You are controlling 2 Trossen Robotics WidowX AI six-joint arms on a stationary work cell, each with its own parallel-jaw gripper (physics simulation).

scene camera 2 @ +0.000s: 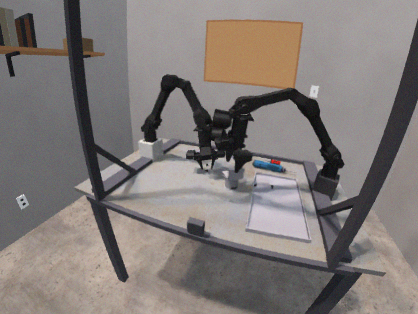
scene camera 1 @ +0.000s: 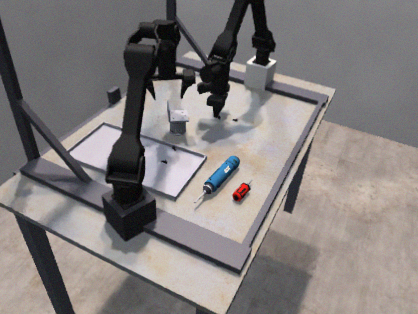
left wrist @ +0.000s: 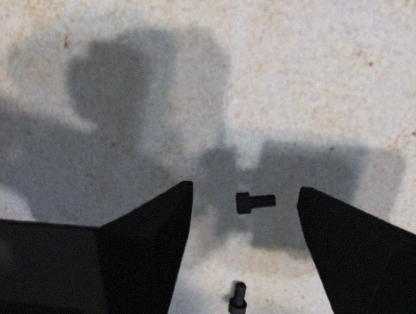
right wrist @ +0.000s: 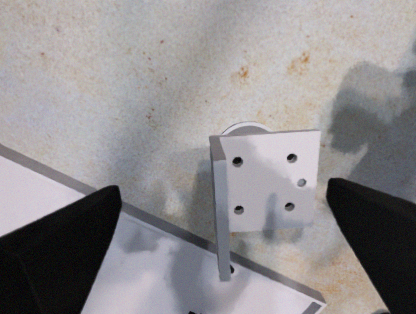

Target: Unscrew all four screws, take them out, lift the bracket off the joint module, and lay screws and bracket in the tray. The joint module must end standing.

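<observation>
The grey bracket point(scene camera 1: 178, 116) point(scene camera 2: 235, 175) point(right wrist: 270, 180) sits on the upright joint module point(scene camera 1: 177, 127) point(right wrist: 247, 128); its four screw holes show no screws. Two dark screws point(scene camera 1: 164, 161) point(scene camera 1: 174, 148) lie in the white tray point(scene camera 1: 97, 145) point(scene camera 2: 277, 215) point(right wrist: 40, 190). Two more lie on the table: one screw point(left wrist: 255, 201) shows between the left fingertips, and another screw point(left wrist: 238, 299) is nearer the lower picture edge. My left gripper point(scene camera 1: 216, 116) point(left wrist: 245, 194) is partly open and empty, low over the screws. My right gripper point(scene camera 1: 169, 98) point(right wrist: 223, 191) is wide open above the bracket, fingers on either side, holding nothing.
A blue power screwdriver point(scene camera 1: 222, 174) point(scene camera 2: 267, 165) and a red screwdriver point(scene camera 1: 241, 192) point(scene camera 2: 275, 162) lie beside the tray. A small dark block point(scene camera 1: 114, 94) point(scene camera 2: 196, 226) is at the table's edge. Dark frame rails border the table. The two arms are close together over the table.
</observation>
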